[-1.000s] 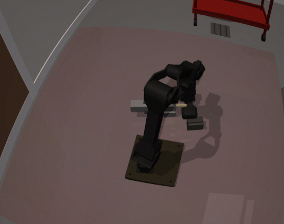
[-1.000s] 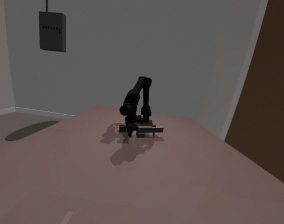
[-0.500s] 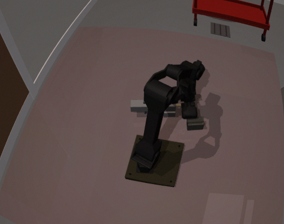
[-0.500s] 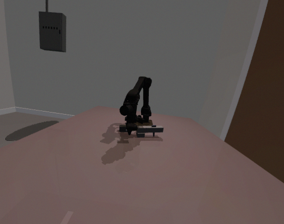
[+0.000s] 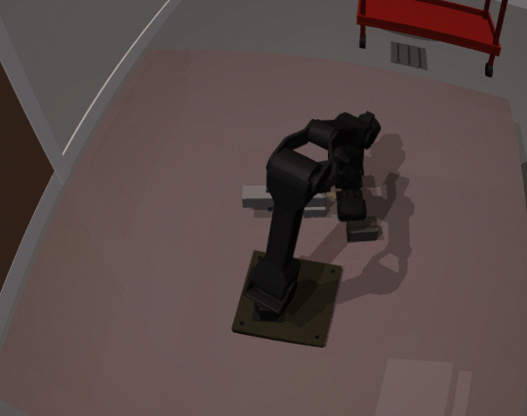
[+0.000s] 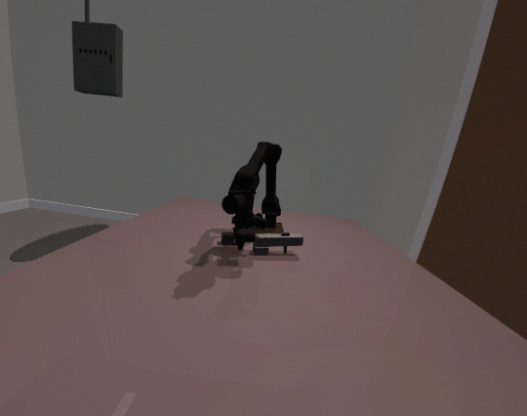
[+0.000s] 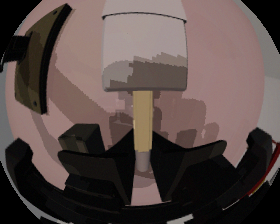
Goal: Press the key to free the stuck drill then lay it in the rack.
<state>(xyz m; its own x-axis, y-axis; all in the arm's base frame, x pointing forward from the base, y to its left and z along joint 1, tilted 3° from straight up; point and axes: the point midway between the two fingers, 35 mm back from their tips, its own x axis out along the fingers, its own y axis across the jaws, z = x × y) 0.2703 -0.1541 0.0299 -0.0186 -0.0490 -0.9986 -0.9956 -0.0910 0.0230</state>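
Right now the tan drill is 40 mm to the left of my gripper tip and 40 mm above it. From my gripper tip the other things lie so: rack (70 mm behind, 40 mm to the right, 10 mm above); then dark key (170 mm to the left, 40 mm above, 20 mm behind); then grey housing (140 mm to the left, 30 mm above, 10 mm behind).
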